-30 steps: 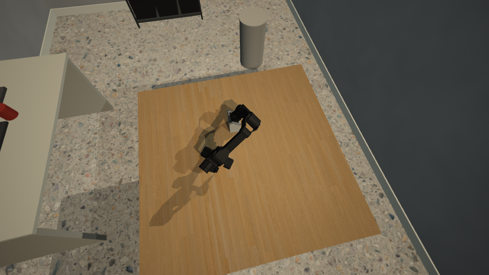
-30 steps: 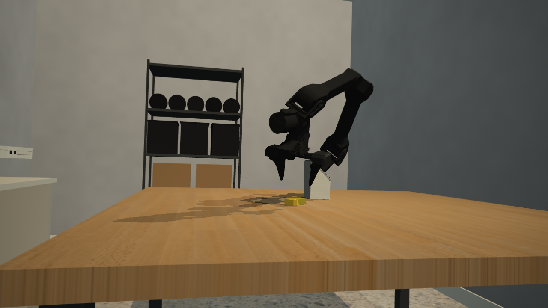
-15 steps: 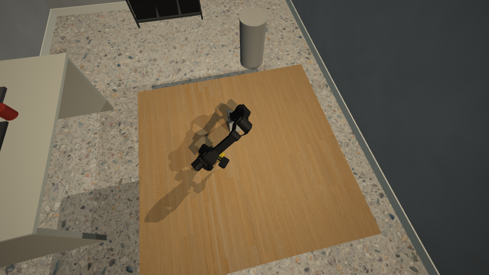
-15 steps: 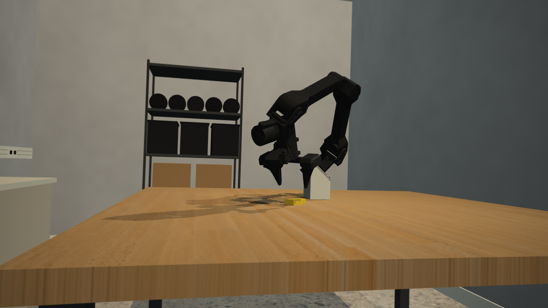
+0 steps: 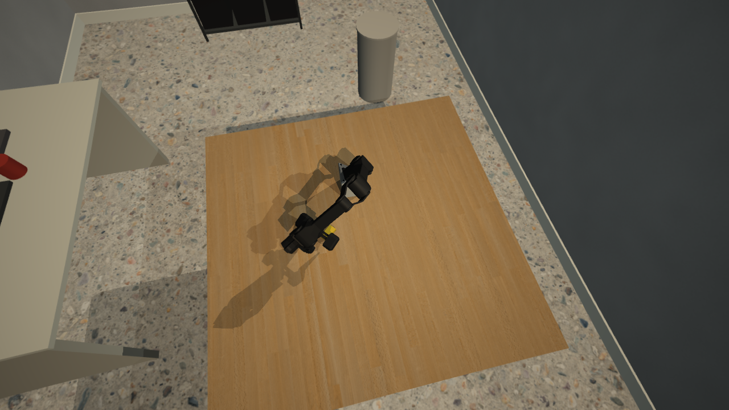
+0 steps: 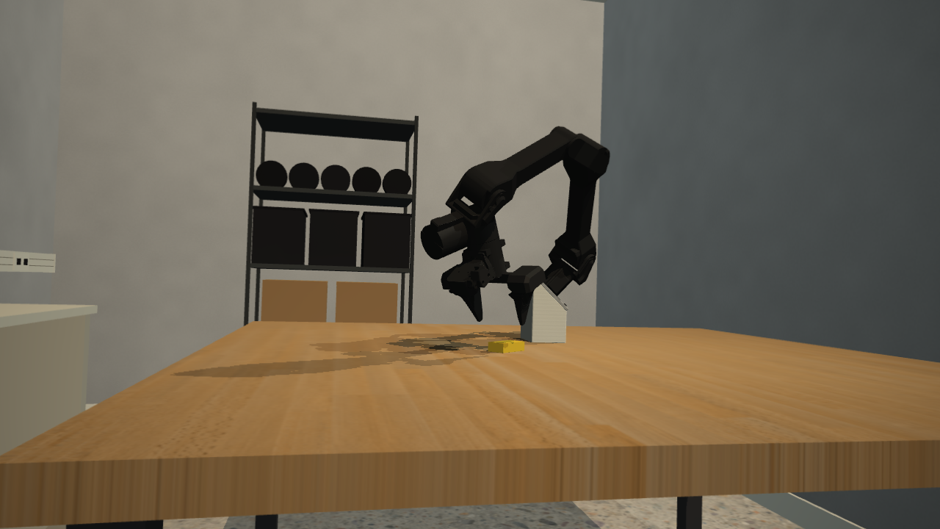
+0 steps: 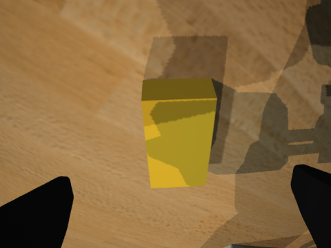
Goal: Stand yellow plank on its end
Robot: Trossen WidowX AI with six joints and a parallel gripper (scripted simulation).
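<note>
The yellow plank is 2 cm behind my hand, 3 cm to the left of it and 7 cm below it.
</note>
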